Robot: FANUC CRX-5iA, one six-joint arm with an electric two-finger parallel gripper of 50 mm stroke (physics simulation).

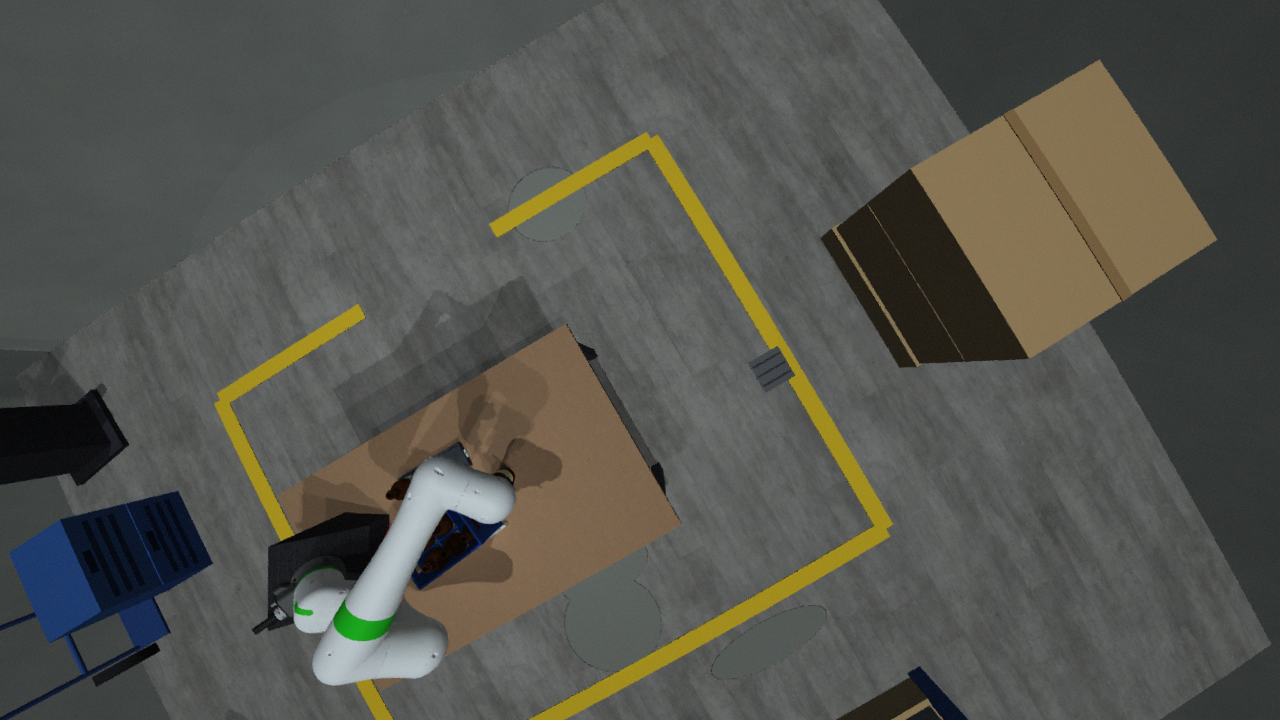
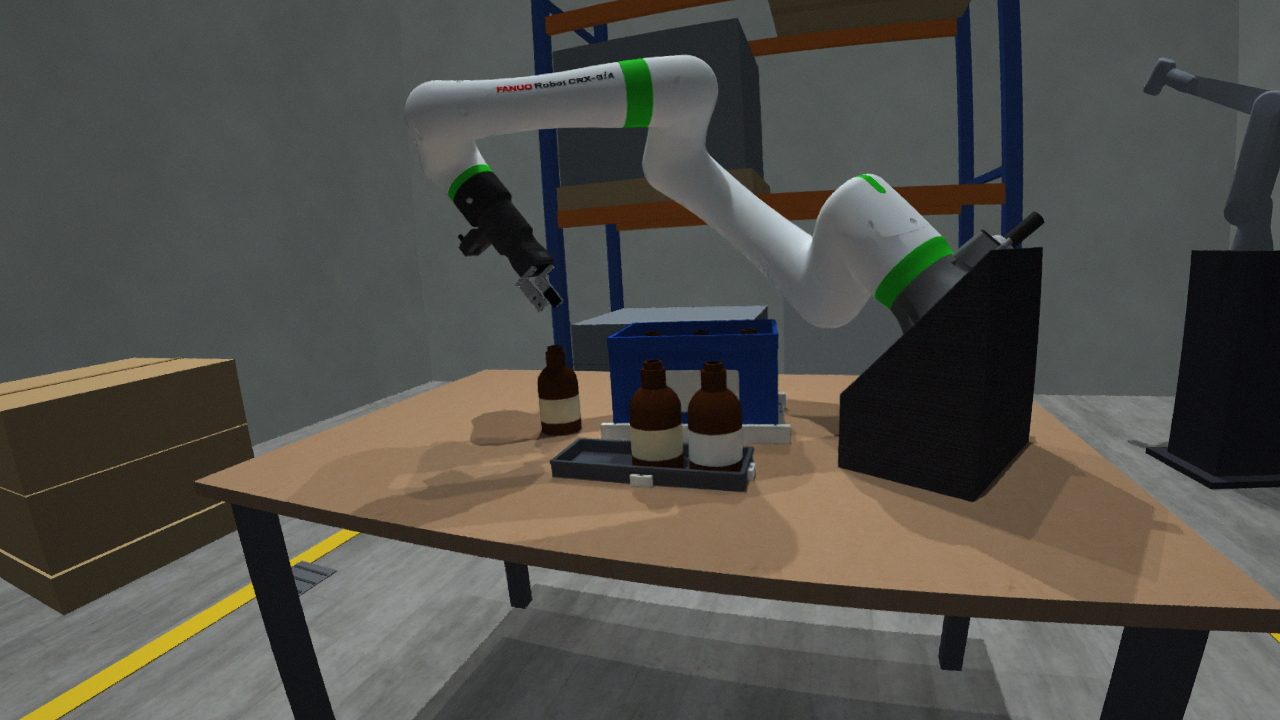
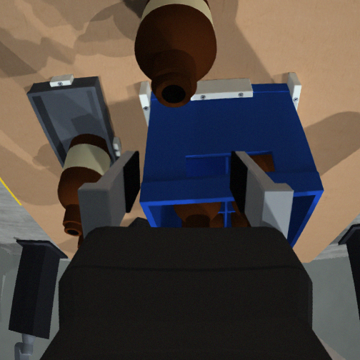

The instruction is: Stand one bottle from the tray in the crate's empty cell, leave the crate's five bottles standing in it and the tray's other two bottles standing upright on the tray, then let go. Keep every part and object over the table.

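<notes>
A brown bottle with a cream label stands upright on the table beside the blue crate, off the tray. The dark tray holds two upright bottles, one cream-labelled and one white-labelled; its other end is bare. Bottles stand in the crate; the wall and gripper hide most of them, and the empty cell cannot be made out. My gripper is open and empty, tilted, above the lone bottle's height.
White brackets edge the crate's base. The arm's black stand is on the table. Behind the table is a shelf rack. Cartons stand on the floor.
</notes>
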